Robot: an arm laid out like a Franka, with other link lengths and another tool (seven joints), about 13 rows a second.
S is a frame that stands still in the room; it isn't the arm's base.
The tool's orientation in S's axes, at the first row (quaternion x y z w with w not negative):
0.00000 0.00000 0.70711 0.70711
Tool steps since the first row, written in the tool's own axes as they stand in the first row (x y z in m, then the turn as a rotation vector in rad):
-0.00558 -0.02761 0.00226 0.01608 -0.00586 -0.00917
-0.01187 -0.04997 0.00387 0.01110 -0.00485 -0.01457
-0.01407 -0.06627 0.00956 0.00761 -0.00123 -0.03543
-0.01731 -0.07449 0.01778 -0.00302 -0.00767 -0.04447
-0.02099 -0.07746 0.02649 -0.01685 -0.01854 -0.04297
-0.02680 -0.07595 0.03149 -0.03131 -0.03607 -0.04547
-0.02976 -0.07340 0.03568 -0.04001 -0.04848 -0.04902
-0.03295 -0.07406 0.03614 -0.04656 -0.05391 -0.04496
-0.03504 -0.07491 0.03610 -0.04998 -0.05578 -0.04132
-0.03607 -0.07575 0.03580 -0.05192 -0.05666 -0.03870
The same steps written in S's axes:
0.02761 -0.00558 0.00226 0.00586 0.01608 -0.00917
0.04997 -0.01187 0.00387 0.00485 0.01110 -0.01457
0.06627 -0.01407 0.00956 0.00123 0.00761 -0.03543
0.07449 -0.01731 0.01778 0.00767 -0.00302 -0.04447
0.07746 -0.02099 0.02649 0.01854 -0.01685 -0.04297
0.07595 -0.02680 0.03149 0.03607 -0.03131 -0.04547
0.07340 -0.02976 0.03568 0.04848 -0.04001 -0.04902
0.07406 -0.03295 0.03614 0.05391 -0.04656 -0.04496
0.07491 -0.03504 0.03610 0.05578 -0.04998 -0.04132
0.07575 -0.03607 0.03580 0.05666 -0.05192 -0.03870

